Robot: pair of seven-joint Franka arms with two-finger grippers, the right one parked.
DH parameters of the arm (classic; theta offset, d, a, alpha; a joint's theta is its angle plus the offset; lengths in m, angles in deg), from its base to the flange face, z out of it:
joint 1: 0 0.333 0 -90
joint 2: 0 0 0 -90
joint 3: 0 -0.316 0.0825 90
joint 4: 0 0 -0.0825 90
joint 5: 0 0.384 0 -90
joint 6: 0 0 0.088 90
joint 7: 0 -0.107 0 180
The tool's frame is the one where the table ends.
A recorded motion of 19 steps. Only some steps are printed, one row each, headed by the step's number.
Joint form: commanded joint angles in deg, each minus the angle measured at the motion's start. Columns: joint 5, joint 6, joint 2, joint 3, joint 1, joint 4, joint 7.
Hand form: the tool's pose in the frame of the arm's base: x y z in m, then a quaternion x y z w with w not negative. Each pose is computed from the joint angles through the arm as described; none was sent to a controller.
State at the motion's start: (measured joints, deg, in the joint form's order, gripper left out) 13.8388 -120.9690 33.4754 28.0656 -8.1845 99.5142 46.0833
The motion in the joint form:
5: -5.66 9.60 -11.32 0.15 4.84 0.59 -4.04
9: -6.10 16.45 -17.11 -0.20 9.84 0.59 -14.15
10: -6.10 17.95 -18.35 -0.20 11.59 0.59 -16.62
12: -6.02 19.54 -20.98 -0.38 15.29 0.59 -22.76
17: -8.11 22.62 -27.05 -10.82 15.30 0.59 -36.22
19: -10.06 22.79 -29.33 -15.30 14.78 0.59 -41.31
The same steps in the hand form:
5: 0.5545 -0.2997 0.3626 -0.99477 -0.06946 0.07186 0.02119
9: 0.5616 -0.2411 0.4106 -0.99581 -0.02977 0.07696 0.03949
10: 0.5640 -0.2225 0.4208 -0.99565 -0.02394 0.07909 0.04316
12: 0.5703 -0.1831 0.4438 -0.99634 -0.00532 0.07236 0.04524
17: 0.5738 -0.0867 0.4921 -0.99704 0.01322 0.06195 0.04364
19: 0.5712 -0.0523 0.5130 -0.99818 0.01869 0.04943 0.02921

